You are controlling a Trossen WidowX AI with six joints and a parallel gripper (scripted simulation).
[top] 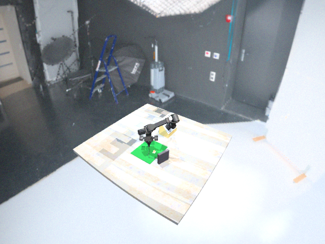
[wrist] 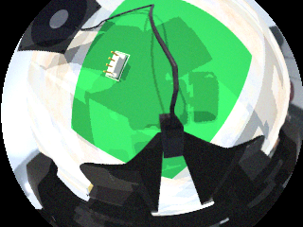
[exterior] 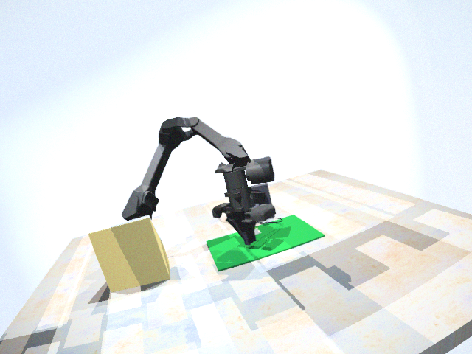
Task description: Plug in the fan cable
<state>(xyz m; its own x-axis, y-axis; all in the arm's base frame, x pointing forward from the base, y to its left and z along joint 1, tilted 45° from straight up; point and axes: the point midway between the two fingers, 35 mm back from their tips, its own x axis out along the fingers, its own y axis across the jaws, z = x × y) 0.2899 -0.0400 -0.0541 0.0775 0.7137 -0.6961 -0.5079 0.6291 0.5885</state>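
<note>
Right now my gripper tip is 5 cm short of the green board, 4 cm above it and 3 cm to the right of it. Also, from my gripper tip: black fan (21 cm to the left, 10 cm ahead, 3 cm above); then dark fan plug (1 cm ahead, 1 cm above).
</note>
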